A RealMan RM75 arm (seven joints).
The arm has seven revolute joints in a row. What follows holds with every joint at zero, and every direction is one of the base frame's.
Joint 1 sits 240.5 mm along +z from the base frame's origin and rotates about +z.
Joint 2 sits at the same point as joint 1 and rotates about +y.
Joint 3 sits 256.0 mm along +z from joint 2 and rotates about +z.
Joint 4 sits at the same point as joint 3 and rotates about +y.
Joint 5 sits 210.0 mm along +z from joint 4 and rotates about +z.
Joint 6 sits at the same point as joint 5 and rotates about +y.
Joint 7 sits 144.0 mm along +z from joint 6 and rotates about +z.
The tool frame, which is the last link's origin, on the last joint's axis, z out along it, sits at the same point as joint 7; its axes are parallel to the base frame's.
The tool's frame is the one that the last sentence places.
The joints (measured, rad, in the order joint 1, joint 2, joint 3, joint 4, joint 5, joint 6, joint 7), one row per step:
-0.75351 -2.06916 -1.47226 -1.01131 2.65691 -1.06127 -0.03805
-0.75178 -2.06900 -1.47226 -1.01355 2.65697 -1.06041 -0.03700
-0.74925 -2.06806 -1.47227 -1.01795 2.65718 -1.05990 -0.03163
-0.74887 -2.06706 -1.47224 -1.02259 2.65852 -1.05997 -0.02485
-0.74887 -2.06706 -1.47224 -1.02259 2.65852 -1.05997 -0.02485
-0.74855 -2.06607 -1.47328 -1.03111 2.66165 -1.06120 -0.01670
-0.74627 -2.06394 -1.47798 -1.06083 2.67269 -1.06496 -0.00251
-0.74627 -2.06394 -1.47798 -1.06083 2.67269 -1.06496 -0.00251
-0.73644 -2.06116 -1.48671 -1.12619 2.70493 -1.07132 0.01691
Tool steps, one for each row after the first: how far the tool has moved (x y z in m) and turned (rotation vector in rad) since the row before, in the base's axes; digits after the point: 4 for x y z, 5 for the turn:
0.0000 0.0000 0.0002 0.00084 -0.00067 -0.00160
0.0001 0.0001 0.0007 -0.00023 0.00103 -0.00594
0.0008 0.0005 0.0008 -0.00088 0.00285 -0.00945
0.0000 0.0000 0.0000 0.00000 0.00000 0.00000
0.0017 0.0008 0.0013 -0.00001 0.00336 -0.01334
0.0059 0.0023 0.0044 0.00707 0.00461 -0.03383
0.0000 0.0000 0.0000 0.00000 0.00000 0.00000
0.0109 0.0040 0.0099 0.02409 0.01236 -0.06379

